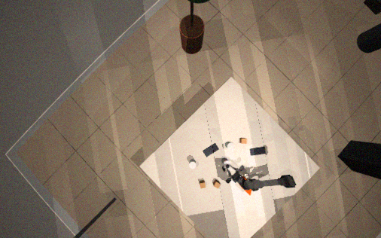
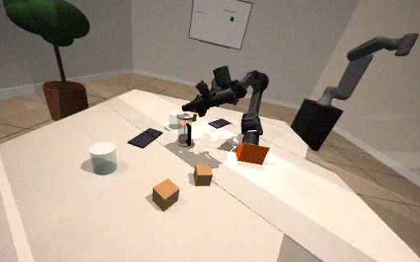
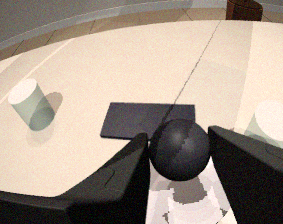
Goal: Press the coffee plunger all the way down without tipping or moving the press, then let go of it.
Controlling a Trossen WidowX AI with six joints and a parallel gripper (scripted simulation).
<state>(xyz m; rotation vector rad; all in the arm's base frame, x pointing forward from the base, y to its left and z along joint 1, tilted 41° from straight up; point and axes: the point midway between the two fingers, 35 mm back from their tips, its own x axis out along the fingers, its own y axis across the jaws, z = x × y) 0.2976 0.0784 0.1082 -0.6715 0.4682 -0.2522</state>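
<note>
Right now my gripper tip is 80 mm above the glass coffee press, 20 mm past it and 10 mm to the right of it.
</note>
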